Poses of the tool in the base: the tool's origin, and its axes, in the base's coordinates. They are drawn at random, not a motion.
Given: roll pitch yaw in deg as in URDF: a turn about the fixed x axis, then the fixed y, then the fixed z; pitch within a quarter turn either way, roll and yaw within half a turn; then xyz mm.
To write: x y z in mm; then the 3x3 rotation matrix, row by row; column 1 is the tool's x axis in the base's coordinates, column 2 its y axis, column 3 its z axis. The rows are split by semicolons. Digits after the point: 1 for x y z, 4 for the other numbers.
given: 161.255, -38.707, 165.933, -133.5, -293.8, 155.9
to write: -133.5, -293.8, 155.9; -0.7570, 0.4251, -0.4963; 0.1897, 0.8697, 0.4557; 0.6253, 0.2508, -0.7390
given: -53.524, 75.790, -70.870, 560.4, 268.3, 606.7
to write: 560.4, 268.3, 606.7; 0.0804, 0.3062, 0.9486; -0.2319, 0.9313, -0.2810; -0.9694, -0.1974, 0.1459
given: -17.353, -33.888, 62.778, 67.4, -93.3, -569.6
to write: 67.4, -93.3, -569.6; 0.3797, -0.7727, -0.5087; 0.7382, 0.5845, -0.3368; 0.5576, -0.2476, 0.7923
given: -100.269, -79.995, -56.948, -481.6, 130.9, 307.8
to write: -481.6, 130.9, 307.8; 0.0948, 0.3791, 0.9205; -0.1456, -0.9094, 0.3895; 0.9848, -0.1710, -0.0310
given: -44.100, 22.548, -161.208, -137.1, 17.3, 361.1
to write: -137.1, 17.3, 361.1; -0.8743, 0.4840, -0.0365; -0.2975, -0.5939, -0.7475; -0.3835, -0.6427, 0.6632
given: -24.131, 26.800, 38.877, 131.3, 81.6, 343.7
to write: 131.3, 81.6, 343.7; 0.6949, -0.7163, 0.0637; 0.5602, 0.5948, 0.5765; -0.4509, -0.3649, 0.8146
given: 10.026, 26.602, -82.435, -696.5, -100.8, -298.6
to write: -696.5, -100.8, -298.6; 0.1177, 0.9864, -0.1145; -0.8864, 0.0524, -0.4600; -0.4478, 0.1557, 0.8805
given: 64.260, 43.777, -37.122, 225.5, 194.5, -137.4
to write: 225.5, 194.5, -137.4; 0.5757, 0.7590, -0.3041; -0.4358, -0.0298, -0.8996; -0.6919, 0.6504, 0.3136
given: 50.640, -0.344, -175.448, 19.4, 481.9, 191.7
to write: 19.4, 481.9, 191.7; -0.9968, 0.0550, -0.0576; -0.0794, -0.6318, 0.7710; 0.0060, 0.7732, 0.6342
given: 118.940, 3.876, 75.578, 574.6, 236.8, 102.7
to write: 574.6, 236.8, 102.7; 0.2485, 0.4834, 0.8394; 0.9663, -0.0632, -0.2496; -0.0676, 0.8731, -0.4828
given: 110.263, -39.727, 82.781, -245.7, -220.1, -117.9
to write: -245.7, -220.1, -117.9; 0.0966, 0.2682, 0.9585; 0.7630, -0.6383, 0.1017; 0.6391, 0.7215, -0.2664
